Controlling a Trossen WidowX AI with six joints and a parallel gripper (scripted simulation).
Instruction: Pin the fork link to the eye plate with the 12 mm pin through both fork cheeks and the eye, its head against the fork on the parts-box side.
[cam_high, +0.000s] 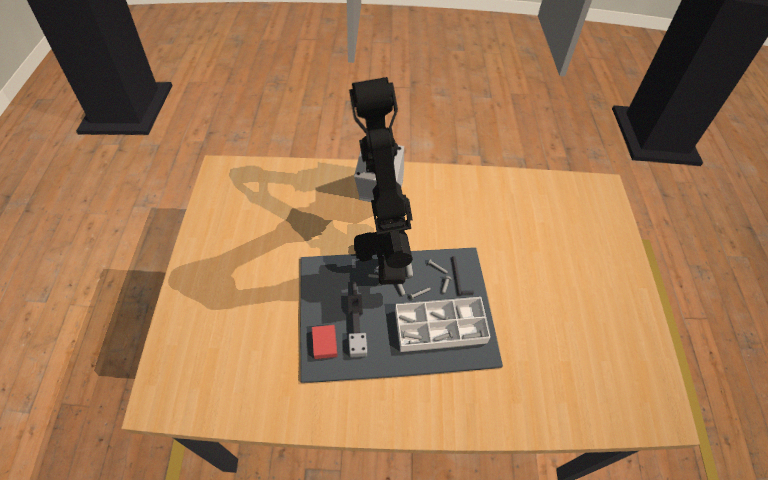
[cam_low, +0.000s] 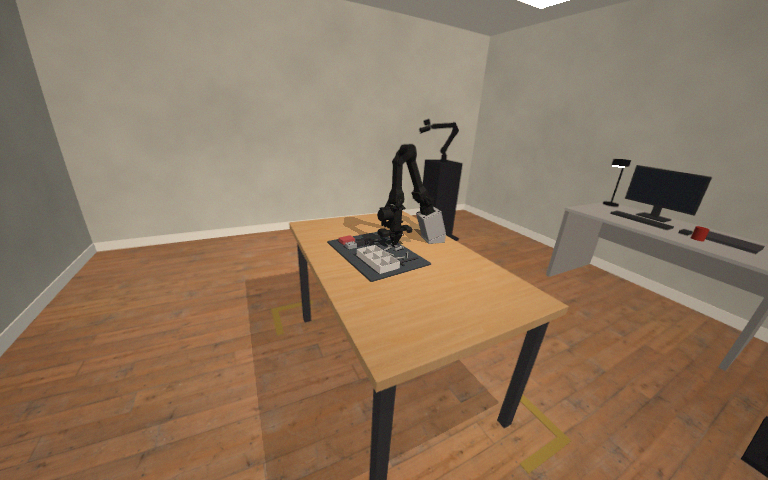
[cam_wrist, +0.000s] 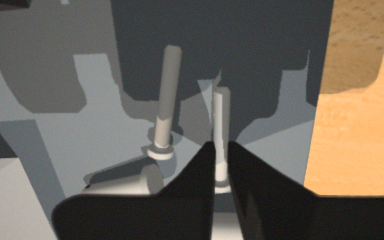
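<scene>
Right now my hand is 60 mm short of the pale pin, 30 mm to the right of it and 30 mm above it. From my hand the other things lie so: dark eye plate bar 140 mm ahead, 80 mm to the right, 30 mm below; then long black bar 40 mm ahead, 190 mm to the left, 30 mm below; then white parts box 160 mm ahead, 130 mm to the left, 30 mm below.
</scene>
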